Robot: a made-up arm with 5 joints.
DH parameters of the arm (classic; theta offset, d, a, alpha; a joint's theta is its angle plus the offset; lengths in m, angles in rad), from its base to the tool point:
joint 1: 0 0.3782 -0.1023 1.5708
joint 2: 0 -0.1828 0.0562 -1.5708
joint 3: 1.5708 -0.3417 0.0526 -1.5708
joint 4: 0 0.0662 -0.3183 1.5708
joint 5: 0.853 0 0.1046 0
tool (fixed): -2.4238 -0.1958 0 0
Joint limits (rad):
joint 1: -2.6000..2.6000
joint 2: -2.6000..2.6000
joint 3: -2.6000..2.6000
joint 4: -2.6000..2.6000
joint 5: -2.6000..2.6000
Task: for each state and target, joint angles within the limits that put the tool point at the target. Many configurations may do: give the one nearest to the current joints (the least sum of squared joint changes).
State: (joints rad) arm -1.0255 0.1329 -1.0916 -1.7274 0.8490
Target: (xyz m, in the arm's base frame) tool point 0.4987 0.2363 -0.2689
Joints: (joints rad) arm -1.1836 -0.1442 -0.7160 -1.8755 1.1687
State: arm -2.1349 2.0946 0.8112 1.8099 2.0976
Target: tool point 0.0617 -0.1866 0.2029
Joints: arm -2.5846 2.5890 1.1517 2.4652 1.9161
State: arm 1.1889 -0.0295 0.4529 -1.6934 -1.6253
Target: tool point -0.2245 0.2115 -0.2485
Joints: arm 0.9736 0.2378 0.5024 -1.1601 -1.6491
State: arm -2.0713 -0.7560 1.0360 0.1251 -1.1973
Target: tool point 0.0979 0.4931 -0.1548
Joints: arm -1.4280 -0.7903 1.0909 -0.5435 -1.7290
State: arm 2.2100 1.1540 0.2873 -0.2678 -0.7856
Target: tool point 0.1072 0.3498 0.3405
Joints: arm 1.3933 1.3721 0.3642 0.3054 -0.7024
